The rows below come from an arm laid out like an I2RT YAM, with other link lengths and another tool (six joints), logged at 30 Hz.
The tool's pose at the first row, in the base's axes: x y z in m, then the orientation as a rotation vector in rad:
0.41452, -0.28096, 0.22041, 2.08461, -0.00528, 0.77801
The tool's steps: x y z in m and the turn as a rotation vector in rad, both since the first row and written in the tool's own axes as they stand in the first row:
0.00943, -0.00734, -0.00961, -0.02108, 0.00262, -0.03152
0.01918, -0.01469, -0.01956, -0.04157, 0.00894, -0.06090
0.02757, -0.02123, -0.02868, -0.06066, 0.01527, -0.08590
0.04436, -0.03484, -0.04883, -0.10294, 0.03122, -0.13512
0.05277, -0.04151, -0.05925, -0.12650, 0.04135, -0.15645
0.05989, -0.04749, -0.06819, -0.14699, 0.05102, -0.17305
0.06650, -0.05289, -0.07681, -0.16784, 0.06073, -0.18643
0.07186, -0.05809, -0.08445, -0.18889, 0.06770, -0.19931
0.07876, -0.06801, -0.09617, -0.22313, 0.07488, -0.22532
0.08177, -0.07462, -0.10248, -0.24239, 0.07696, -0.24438
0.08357, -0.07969, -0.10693, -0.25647, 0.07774, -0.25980
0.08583, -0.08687, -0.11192, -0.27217, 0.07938, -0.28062
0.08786, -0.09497, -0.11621, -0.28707, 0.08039, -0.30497
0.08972, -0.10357, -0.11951, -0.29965, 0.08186, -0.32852
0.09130, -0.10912, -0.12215, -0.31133, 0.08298, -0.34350
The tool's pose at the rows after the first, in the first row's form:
0.41911, -0.26675, 0.22391, 2.05897, 0.02068, 0.75855
0.42379, -0.25220, 0.22771, 2.03256, 0.04636, 0.74430
0.42758, -0.23913, 0.23105, 2.00801, 0.06784, 0.73289
0.43431, -0.21124, 0.23813, 1.95355, 0.10943, 0.71317
0.43747, -0.19712, 0.24192, 1.92369, 0.12678, 0.70701
0.44017, -0.18487, 0.24493, 1.89769, 0.14021, 0.70360
0.44247, -0.17336, 0.24797, 1.87195, 0.15022, 0.70204
0.44423, -0.16303, 0.25009, 1.84719, 0.15812, 0.69797
0.44641, -0.14638, 0.25121, 1.80753, 0.17358, 0.68418
0.44737, -0.13683, 0.25049, 1.78506, 0.18543, 0.67188
0.44790, -0.12994, 0.24952, 1.76857, 0.19507, 0.66131
0.44912, -0.12124, 0.24744, 1.74905, 0.20959, 0.64812
0.45077, -0.11256, 0.24427, 1.72963, 0.22734, 0.63239
0.45295, -0.10435, 0.24023, 1.71221, 0.24533, 0.61794
0.45439, -0.09858, 0.23803, 1.69764, 0.25531, 0.60839

